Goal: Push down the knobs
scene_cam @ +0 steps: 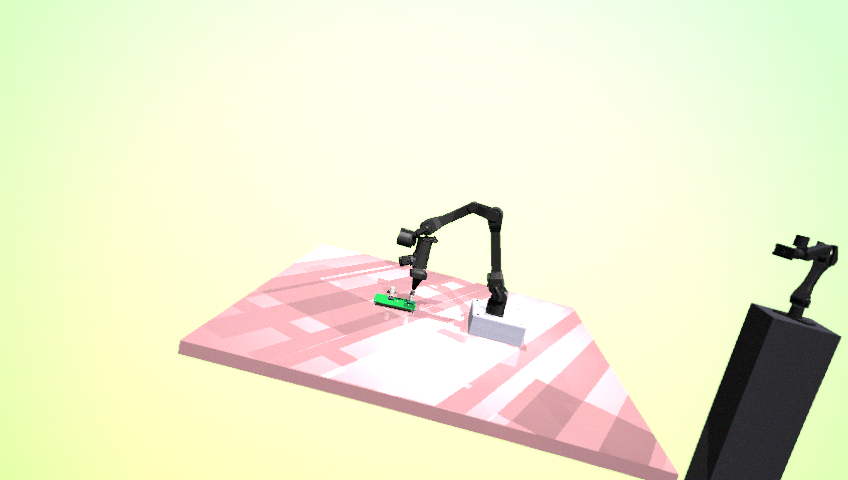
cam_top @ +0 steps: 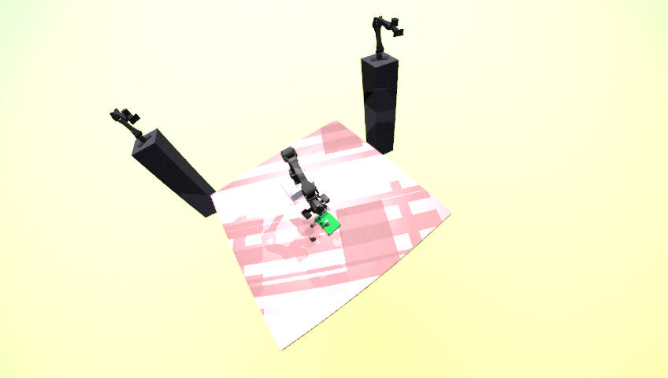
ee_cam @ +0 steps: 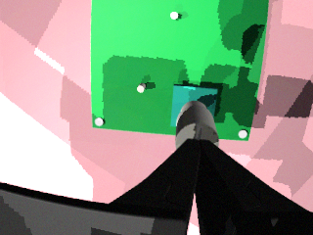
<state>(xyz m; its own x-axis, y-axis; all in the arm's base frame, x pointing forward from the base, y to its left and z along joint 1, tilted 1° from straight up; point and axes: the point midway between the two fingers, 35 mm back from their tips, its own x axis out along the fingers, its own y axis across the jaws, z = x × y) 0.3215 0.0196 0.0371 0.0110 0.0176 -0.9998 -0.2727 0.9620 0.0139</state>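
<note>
My gripper tip is 7 cm short of the knob, 3 cm above it and 2 cm to the right of it.
</note>
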